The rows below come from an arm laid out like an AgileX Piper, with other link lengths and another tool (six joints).
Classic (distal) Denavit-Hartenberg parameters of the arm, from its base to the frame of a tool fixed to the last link. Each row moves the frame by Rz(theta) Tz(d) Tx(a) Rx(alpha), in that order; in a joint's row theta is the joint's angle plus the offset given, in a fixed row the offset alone. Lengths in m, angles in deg.
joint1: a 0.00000; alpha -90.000; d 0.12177; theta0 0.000
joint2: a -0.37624; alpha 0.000; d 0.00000; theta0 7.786
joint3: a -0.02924; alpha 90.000; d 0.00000; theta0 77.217
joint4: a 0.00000; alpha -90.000; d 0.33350; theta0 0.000
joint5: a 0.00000; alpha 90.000; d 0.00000; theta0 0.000
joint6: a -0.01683; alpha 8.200; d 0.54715; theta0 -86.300
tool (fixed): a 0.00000; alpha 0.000; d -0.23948; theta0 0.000
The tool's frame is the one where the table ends.
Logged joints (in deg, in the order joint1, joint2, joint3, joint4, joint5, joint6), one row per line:
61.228 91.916 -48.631 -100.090 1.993 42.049
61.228 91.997 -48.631 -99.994 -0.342 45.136
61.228 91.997 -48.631 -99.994 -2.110 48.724
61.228 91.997 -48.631 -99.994 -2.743 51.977
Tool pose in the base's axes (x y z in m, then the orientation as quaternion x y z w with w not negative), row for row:
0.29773 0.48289 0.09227 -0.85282 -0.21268 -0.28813 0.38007
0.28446 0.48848 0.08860 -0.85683 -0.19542 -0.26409 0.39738
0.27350 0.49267 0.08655 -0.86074 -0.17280 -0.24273 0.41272
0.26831 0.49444 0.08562 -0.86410 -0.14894 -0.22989 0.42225
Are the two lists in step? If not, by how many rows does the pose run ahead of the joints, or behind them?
They are in step.
